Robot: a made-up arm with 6 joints.
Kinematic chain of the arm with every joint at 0, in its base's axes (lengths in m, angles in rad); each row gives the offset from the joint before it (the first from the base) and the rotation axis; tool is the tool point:
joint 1: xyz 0 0 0.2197 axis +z
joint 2: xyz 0 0.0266 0 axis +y
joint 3: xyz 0 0 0.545 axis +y
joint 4: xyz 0 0 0.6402 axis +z
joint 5: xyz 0 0 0 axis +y
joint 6: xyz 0 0 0.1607 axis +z
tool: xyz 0 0 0
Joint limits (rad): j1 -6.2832..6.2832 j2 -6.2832..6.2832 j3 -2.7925..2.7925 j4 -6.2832..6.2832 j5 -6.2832..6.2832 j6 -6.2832..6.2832
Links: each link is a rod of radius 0.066 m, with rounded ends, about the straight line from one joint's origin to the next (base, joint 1, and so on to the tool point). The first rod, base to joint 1, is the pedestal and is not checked.
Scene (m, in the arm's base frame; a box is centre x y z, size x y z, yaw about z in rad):
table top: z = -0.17
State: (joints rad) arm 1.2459 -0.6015 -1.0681 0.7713 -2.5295 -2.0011
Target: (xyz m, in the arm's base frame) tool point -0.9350 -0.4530 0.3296
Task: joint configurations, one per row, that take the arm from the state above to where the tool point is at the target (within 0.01 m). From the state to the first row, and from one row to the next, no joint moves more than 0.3 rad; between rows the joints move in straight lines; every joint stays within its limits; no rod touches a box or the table.
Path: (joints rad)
1: 0.9591 -0.7602 -0.9012 0.7566 -2.3696 -2.0011
2: 0.6723 -0.9188 -0.7344 0.7419 -2.2096 -2.0011
3: 0.3855 -1.0775 -0.5675 0.7273 -2.0497 -2.0011

